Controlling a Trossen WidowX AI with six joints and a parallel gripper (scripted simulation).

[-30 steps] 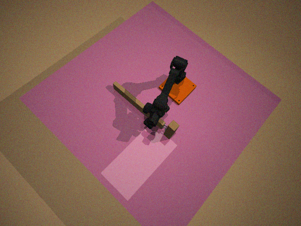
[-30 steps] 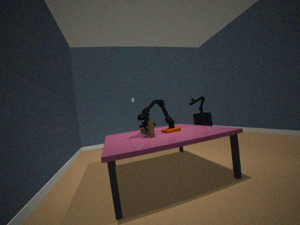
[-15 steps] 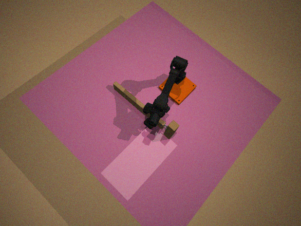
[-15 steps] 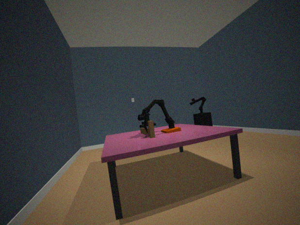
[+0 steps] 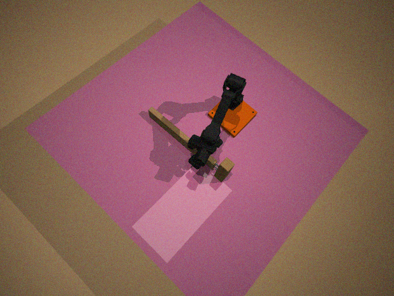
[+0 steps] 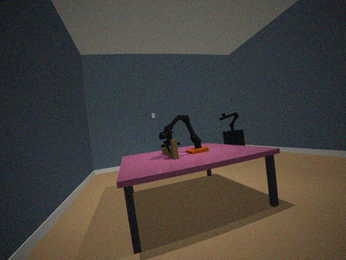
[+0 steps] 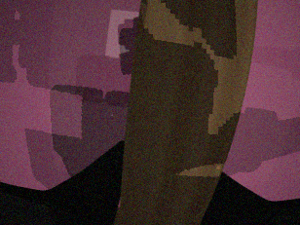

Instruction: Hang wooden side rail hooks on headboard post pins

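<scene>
The headboard post lies 1 cm behind my gripper tip, 12 cm to the left of it and 4 cm above it.
</scene>
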